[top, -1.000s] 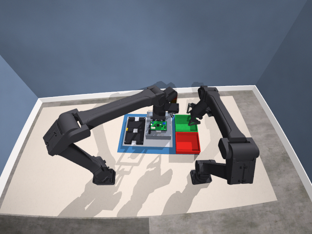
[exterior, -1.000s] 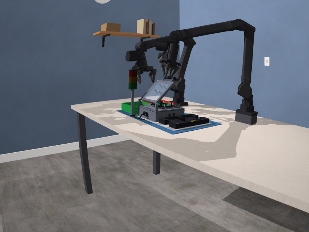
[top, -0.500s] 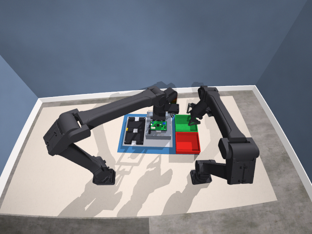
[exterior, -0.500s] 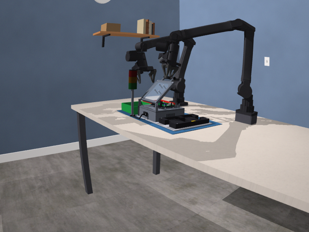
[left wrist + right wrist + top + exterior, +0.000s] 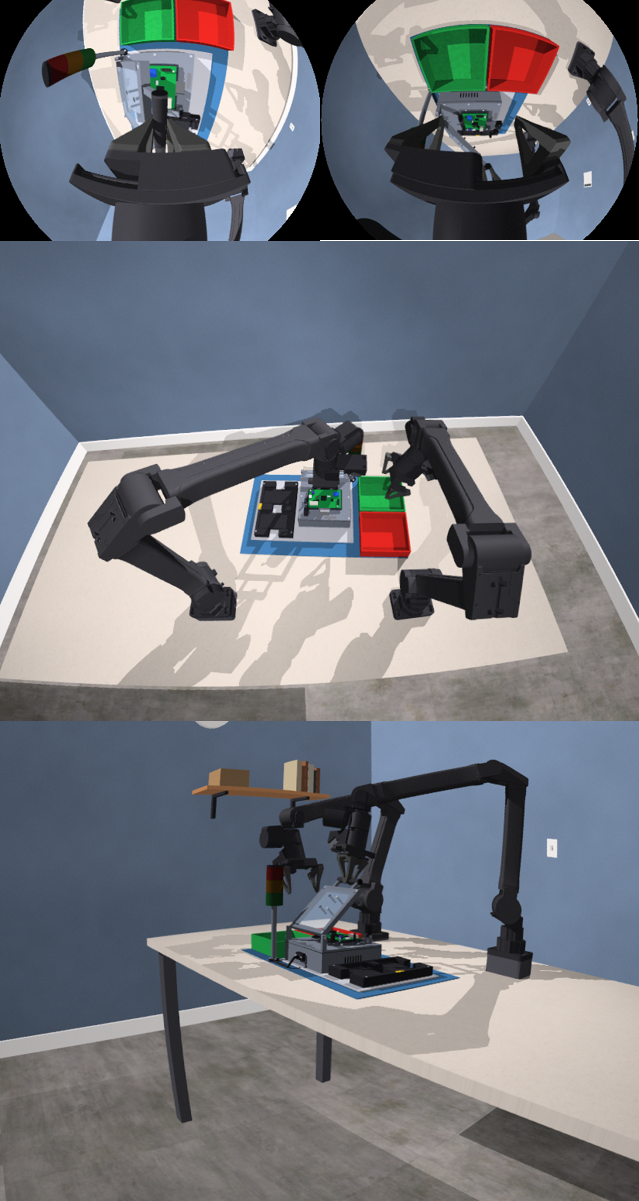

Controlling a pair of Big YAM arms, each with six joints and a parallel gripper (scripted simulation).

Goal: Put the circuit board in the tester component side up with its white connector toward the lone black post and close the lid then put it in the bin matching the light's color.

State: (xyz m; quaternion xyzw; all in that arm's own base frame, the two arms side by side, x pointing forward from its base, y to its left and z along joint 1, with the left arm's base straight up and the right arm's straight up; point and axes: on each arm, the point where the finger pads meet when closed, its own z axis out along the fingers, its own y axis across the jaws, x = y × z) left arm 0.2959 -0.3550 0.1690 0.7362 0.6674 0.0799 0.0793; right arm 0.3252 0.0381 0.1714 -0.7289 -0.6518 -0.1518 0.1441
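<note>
My left hand is 3 cm short of the green circuit board, 1 cm to the right of it and 14 cm above it. From my left hand the other things lie so: red bin (8 cm behind, 19 cm to the right, 20 cm below); then green bin (7 cm ahead, 20 cm to the right, 20 cm below); then clear lid (6 cm ahead, 6 cm below).
</note>
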